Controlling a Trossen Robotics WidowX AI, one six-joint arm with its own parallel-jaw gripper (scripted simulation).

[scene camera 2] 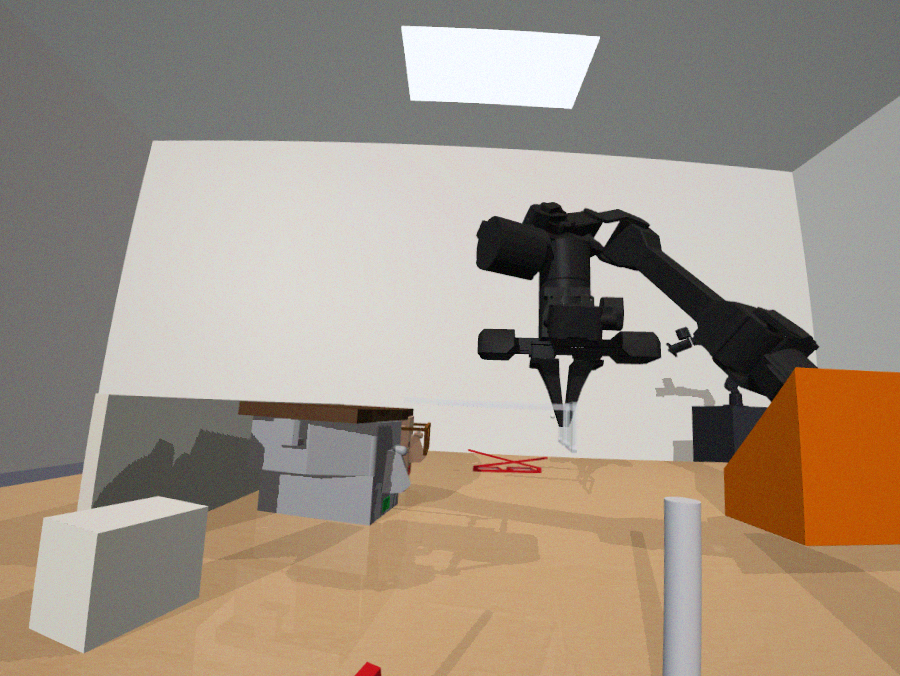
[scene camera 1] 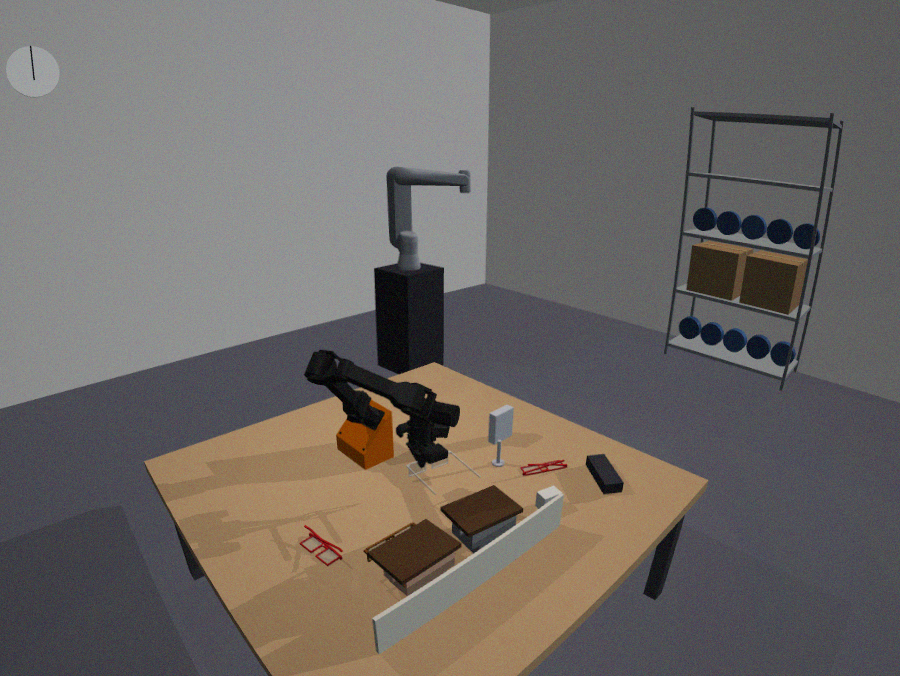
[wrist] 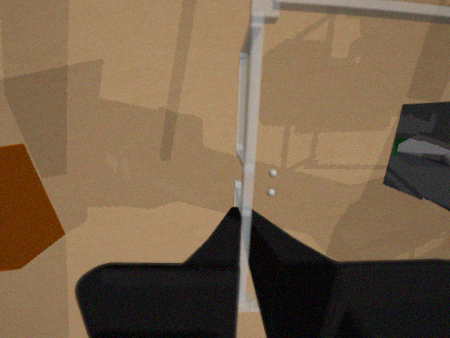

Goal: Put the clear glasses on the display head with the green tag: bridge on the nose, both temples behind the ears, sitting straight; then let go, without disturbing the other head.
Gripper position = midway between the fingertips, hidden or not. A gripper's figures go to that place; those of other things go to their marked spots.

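A white block (scene camera 2: 102, 572) is 0.24 m from the lens; my gripper (scene camera 2: 563, 426) is 0.44 m from the lens. The marked spots on the white block and a display head (scene camera 2: 411, 441) are 0.49 m apart. The display head is 0.66 m from the lens.
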